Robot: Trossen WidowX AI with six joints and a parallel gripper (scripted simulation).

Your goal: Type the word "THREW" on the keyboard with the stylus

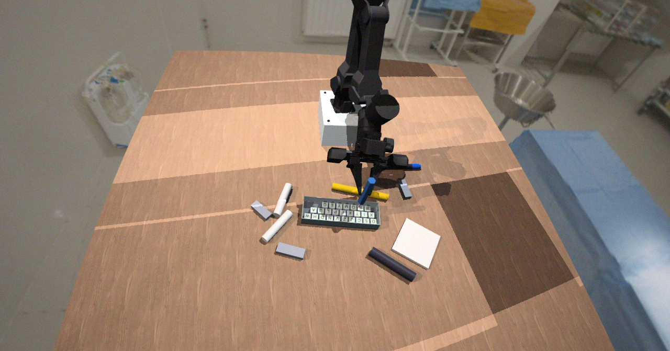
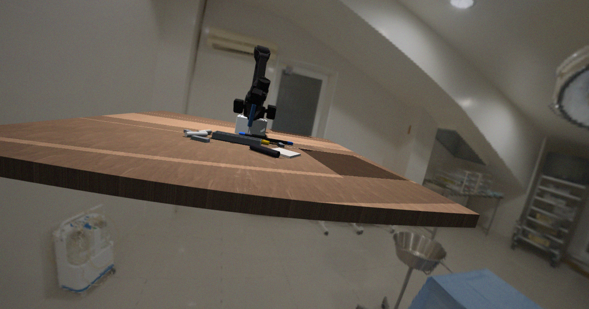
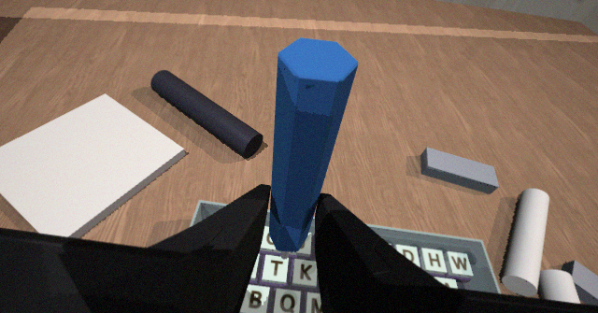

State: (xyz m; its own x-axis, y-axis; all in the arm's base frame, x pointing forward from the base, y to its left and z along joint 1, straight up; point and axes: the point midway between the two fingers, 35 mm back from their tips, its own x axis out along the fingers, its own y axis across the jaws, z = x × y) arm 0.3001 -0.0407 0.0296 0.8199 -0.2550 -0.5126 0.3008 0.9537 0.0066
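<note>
Right now my gripper tip is 9 cm above the yellow pen, 7 cm past it and 3 cm to the right of it. The rest, counted from my gripper tip: blue stylus: 2 cm below; dark cylinder: 15 cm ahead, 9 cm below, 4 cm to the left; white pad: 13 cm to the left, 11 cm ahead, 10 cm below.
</note>
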